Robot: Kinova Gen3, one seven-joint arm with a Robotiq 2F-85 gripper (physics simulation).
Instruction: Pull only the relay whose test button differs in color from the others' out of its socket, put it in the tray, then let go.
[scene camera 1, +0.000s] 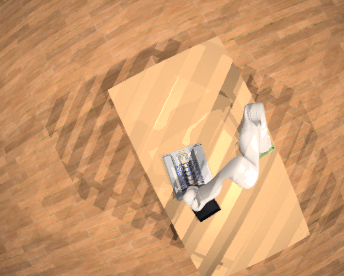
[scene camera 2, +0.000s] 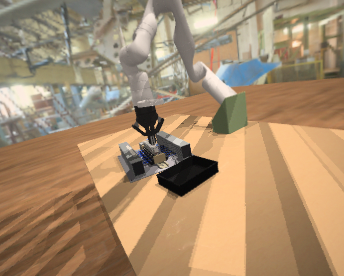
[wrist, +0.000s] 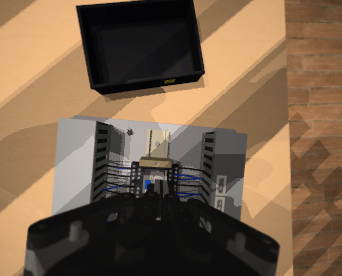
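Pixels of known places: gripper, fingertip midpoint: [scene camera 2: 153,144] [wrist: 159,188]; arm's base at its link origin: [scene camera 1: 262,146] [scene camera 2: 231,103].
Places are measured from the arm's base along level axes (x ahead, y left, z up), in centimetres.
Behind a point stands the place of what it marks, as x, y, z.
My gripper [scene camera 2: 153,142] {48.9, 3.5, -5.2} [wrist: 159,188] {48.9, 3.5, -5.2} is shut and empty. Its fingertips are low over the relay row [scene camera 1: 187,170] {47.2, -6.7, -6.3}, close to the end relay. That relay [wrist: 156,178] {48.6, 4.4, -5.8} stands in its socket behind the tan end stop and shows a blue test button [wrist: 148,184] in the wrist view, just left of the fingertips. The other relays and their button colours are hidden by the gripper in the wrist view and too small to tell in the scene views. The black tray [scene camera 1: 206,210] {48.1, 24.5, -12.8} [scene camera 2: 200,180] {47.2, 28.4, -11.9} [wrist: 145,82] {47.6, 17.1, -9.7} is empty and stands beside the panel.
The panel has grey wire ducts [scene camera 1: 171,172] [scene camera 2: 175,145] {41.3, 7.0, -7.4} [wrist: 75,165] {39.2, 6.4, -6.8} on both sides of the relays, with black and blue wires running to them. A tan end stop [scene camera 2: 159,158] {48.7, 5.9, -10.4} [wrist: 156,162] {48.6, 5.7, -9.1} sits on the rail at the tray side. The green arm mount [scene camera 2: 231,116] {6.6, 4.8, -4.9} stands at the table's edge.
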